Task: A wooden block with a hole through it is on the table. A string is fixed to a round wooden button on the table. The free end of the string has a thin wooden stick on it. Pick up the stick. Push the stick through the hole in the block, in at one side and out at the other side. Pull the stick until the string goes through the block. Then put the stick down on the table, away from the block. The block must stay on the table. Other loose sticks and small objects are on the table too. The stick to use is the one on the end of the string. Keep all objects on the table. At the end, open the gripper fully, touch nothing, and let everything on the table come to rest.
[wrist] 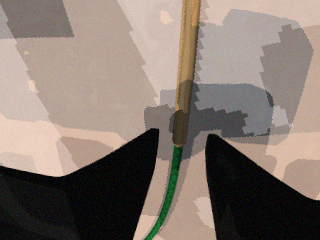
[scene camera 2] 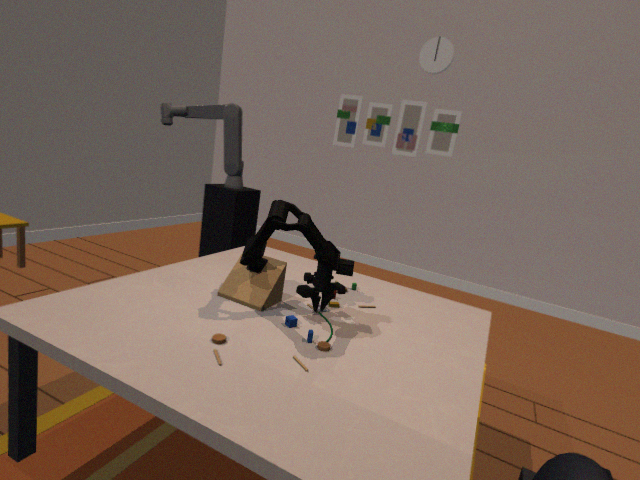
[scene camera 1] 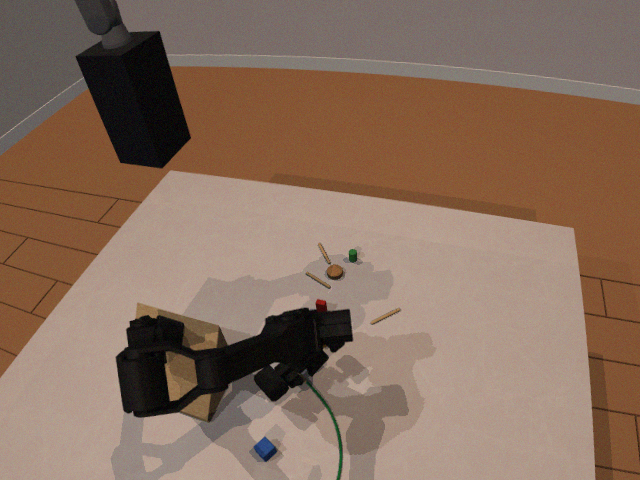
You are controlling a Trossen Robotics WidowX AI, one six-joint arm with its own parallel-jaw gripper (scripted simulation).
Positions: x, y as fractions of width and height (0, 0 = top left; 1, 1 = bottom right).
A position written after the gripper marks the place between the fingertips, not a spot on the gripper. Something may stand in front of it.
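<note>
Gripper (scene camera 1: 0.48, 0.79) visible; in scene camera 2 (scene camera 2: 0.50, 0.65) and the wrist view (wrist: 0.57, 0.58) as well.
</note>
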